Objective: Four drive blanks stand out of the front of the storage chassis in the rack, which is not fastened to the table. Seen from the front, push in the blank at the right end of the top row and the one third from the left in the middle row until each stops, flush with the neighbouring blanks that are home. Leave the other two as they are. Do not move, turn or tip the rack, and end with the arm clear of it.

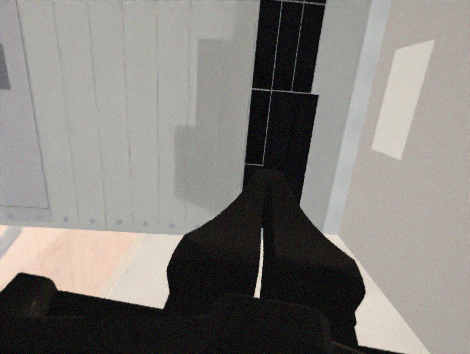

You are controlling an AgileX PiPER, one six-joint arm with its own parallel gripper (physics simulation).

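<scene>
The black front of the storage chassis (289,125) shows as a narrow dark band right of centre, crossed by thin pale lines between blanks. The individual blanks are too dark and foreshortened to tell which stand out. Large light grey panels (140,100) with straight seams lie left of the band, and a plain grey strip lies on its right. My gripper (267,185) is shut and empty, its fingertips together over the lower end of the dark band. The fingers hide part of that end, and contact with a blank cannot be told.
A stepped shadow falls on the grey panels beside the band. A row of small round dots (119,222) runs along their lower edge. A pale bluish strip (350,115) and a beige-grey surface with a bright patch (404,100) are at the right. Pinkish and white surfaces show below.
</scene>
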